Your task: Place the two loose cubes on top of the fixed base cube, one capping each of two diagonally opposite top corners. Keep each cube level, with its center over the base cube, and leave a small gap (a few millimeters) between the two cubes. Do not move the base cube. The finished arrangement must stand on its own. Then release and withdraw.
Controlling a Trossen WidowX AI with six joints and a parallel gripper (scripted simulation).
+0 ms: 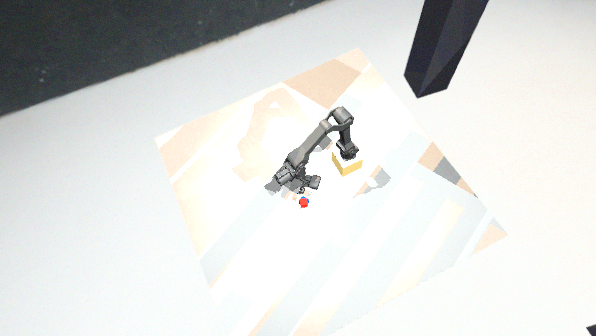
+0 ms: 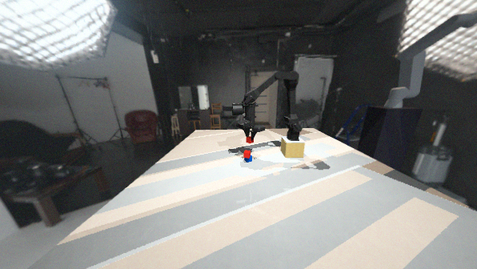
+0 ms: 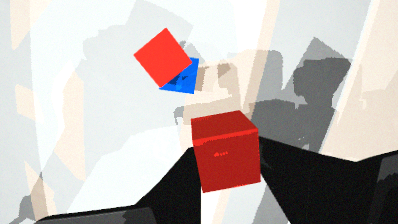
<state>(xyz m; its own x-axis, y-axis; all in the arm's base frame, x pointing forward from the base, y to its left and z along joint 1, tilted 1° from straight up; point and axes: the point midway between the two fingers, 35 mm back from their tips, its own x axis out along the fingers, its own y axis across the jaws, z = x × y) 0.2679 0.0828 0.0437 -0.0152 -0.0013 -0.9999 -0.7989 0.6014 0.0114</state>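
Now: the blue cube 1 cm ahead of my gripper tip, 5 cm to the left of it and 10 cm below it.
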